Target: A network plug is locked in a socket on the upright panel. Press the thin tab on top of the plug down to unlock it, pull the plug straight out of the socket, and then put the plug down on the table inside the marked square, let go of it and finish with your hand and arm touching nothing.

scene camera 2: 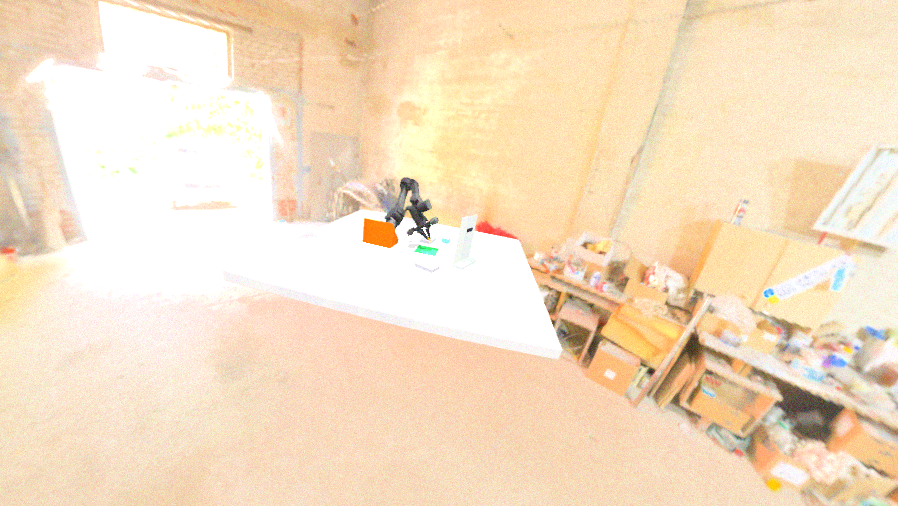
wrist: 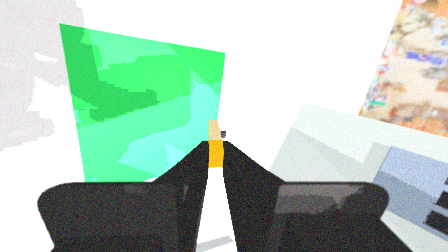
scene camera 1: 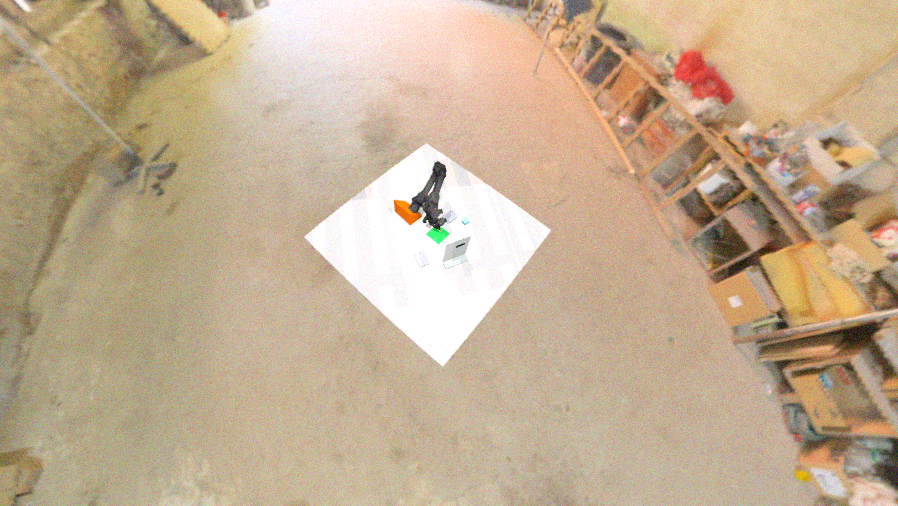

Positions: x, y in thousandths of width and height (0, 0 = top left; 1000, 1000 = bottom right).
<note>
In view: my gripper (wrist: 481, 585), a green marked square (wrist: 314, 423) and a white panel (scene camera 2: 515, 515).
The white panel is seen too in the wrist view (wrist: 720, 573).
</note>
